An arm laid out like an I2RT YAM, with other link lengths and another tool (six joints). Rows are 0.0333 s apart.
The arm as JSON. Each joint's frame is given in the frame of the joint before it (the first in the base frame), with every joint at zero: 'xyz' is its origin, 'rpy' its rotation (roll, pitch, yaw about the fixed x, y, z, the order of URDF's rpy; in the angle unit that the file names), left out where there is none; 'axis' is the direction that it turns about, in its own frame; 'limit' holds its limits. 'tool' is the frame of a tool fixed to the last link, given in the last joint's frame.
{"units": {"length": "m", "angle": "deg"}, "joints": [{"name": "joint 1", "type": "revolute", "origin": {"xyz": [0.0, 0.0, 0.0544], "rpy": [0.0, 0.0, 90.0]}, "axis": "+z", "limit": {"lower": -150.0, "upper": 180.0}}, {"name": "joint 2", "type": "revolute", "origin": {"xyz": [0.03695, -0.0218, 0.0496], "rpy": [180.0, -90.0, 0.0]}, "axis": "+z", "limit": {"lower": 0.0, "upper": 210.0}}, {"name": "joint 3", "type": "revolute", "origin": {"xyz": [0.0, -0.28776, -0.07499], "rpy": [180.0, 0.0, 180.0]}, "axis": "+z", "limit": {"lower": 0.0, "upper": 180.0}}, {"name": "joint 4", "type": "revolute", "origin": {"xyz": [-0.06, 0.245, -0.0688], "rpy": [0.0, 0.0, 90.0]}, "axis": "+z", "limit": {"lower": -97.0, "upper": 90.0}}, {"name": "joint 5", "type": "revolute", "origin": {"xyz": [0.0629, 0.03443, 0.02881], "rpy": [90.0, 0.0, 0.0]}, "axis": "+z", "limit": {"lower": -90.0, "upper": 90.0}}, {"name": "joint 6", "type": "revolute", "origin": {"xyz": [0.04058, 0.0, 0.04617], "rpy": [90.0, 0.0, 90.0]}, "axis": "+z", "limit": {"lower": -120.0, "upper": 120.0}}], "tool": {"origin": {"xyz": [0.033, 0.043, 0.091], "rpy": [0.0, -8.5, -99.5]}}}
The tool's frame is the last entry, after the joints.
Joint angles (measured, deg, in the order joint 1, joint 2, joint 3, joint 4, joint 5, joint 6), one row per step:
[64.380, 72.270, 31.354, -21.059, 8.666, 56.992]
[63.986, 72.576, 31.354, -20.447, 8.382, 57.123]
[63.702, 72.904, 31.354, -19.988, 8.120, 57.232]
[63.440, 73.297, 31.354, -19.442, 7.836, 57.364]
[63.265, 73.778, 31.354, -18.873, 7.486, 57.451]
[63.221, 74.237, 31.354, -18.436, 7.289, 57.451]
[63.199, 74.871, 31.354, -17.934, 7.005, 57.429]
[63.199, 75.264, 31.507, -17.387, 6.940, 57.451]
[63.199, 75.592, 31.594, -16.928, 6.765, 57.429]
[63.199, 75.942, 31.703, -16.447, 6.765, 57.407]
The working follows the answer.
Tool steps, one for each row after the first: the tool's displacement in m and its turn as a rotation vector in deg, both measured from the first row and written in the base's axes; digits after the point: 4 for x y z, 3 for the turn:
[0.0014, 0.0015, -0.0005, 0.429, 0.139, -0.374]
[0.0022, 0.0027, -0.0012, 0.684, 0.327, -0.629]
[0.0031, 0.0041, -0.0021, 0.976, 0.530, -0.870]
[0.0036, 0.0057, -0.0032, 1.220, 0.798, -0.954]
[0.0039, 0.0069, -0.0043, 1.276, 0.963, -0.905]
[0.0039, 0.0082, -0.0060, 1.260, 1.239, -0.775]
[0.0049, 0.0105, -0.0062, 1.567, 1.161, -0.759]
[0.0054, 0.0123, -0.0065, 1.823, 1.195, -0.653]
[0.0063, 0.0141, -0.0069, 2.030, 1.080, -0.630]

Tool pose at each row, in the base's axes (x y z in m, rotation vector in deg; rounded; the steps above come from the unrounded poses):
[0.0844, 0.1759, 0.0607, -159.986, -22.298, -20.469]
[0.0857, 0.1774, 0.0602, -159.687, -21.628, -20.400]
[0.0866, 0.1786, 0.0594, -159.524, -21.162, -20.218]
[0.0875, 0.1800, 0.0586, -159.321, -20.701, -20.015]
[0.0880, 0.1816, 0.0575, -159.125, -20.457, -19.682]
[0.0882, 0.1828, 0.0563, -159.067, -20.472, -19.445]
[0.0883, 0.1841, 0.0547, -159.063, -20.592, -19.029]
[0.0892, 0.1864, 0.0545, -158.754, -20.547, -19.164]
[0.0897, 0.1882, 0.0541, -158.478, -20.615, -19.120]
[0.0906, 0.1900, 0.0538, -158.262, -20.615, -19.296]

